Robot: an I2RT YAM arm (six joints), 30 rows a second.
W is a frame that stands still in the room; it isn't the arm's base.
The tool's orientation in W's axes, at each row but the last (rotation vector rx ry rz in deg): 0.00 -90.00 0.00; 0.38 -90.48 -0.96; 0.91 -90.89 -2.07; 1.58 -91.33 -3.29; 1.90 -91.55 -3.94; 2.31 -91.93 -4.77; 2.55 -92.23 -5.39; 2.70 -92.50 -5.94; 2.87 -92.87 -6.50; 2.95 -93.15 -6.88
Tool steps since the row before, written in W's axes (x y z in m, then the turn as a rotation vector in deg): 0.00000 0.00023 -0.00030 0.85 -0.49 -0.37; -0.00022 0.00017 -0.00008 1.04 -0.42 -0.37; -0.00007 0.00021 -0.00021 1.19 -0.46 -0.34; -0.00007 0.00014 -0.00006 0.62 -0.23 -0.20; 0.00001 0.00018 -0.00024 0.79 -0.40 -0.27; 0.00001 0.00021 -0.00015 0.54 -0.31 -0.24; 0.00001 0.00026 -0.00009 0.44 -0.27 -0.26; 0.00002 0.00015 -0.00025 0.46 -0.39 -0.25; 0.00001 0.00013 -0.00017 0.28 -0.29 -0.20; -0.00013 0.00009 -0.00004 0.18 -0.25 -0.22
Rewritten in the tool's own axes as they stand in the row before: -0.00030 0.00023 0.00000 -0.37 -0.49 -0.85; -0.00008 0.00017 0.00022 -0.37 -0.42 -1.04; -0.00022 0.00020 0.00008 -0.34 -0.46 -1.19; -0.00007 0.00014 0.00007 -0.20 -0.23 -0.62; -0.00025 0.00016 0.00000 -0.27 -0.40 -0.79; -0.00017 0.00020 0.00000 -0.23 -0.31 -0.54; -0.00011 0.00025 0.00000 -0.25 -0.28 -0.44; -0.00026 0.00013 0.00000 -0.23 -0.40 -0.46; -0.00018 0.00011 0.00000 -0.18 -0.30 -0.28; -0.00004 0.00008 0.00014 -0.20 -0.27 -0.18
